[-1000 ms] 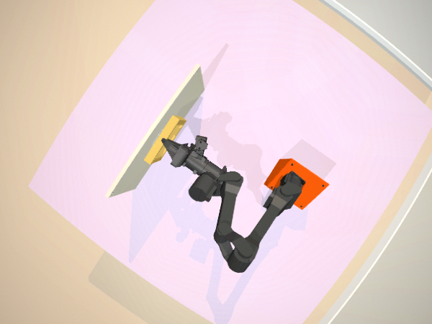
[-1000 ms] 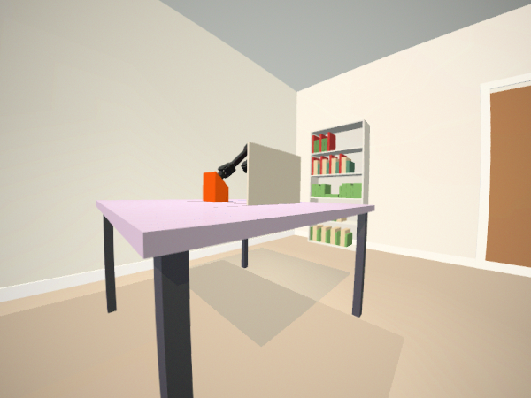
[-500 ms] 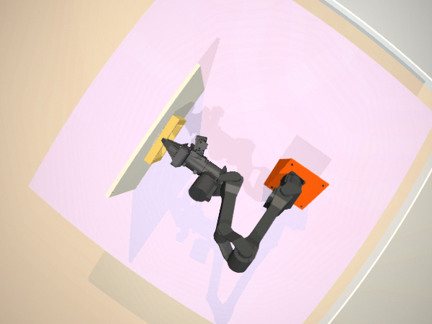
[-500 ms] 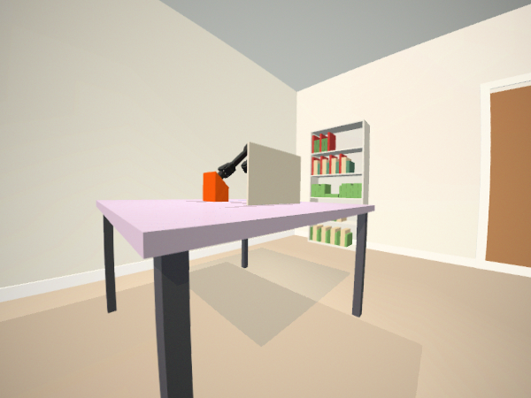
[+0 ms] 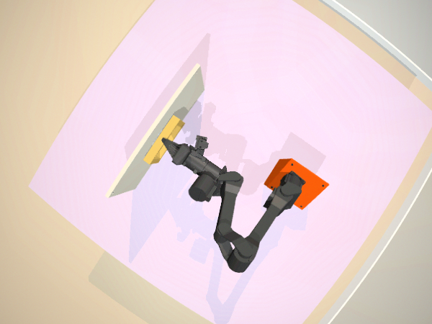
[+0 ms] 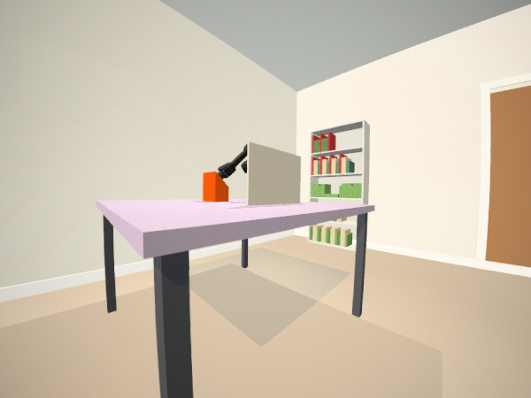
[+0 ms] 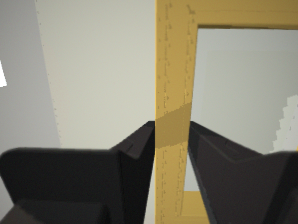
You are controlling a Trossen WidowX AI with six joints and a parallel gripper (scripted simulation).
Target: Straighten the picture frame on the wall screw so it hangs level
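My gripper tip is 6 cm above the picture frame and 1 cm short of it. Round my gripper tip: wall panel 7 cm below, 2 cm ahead.
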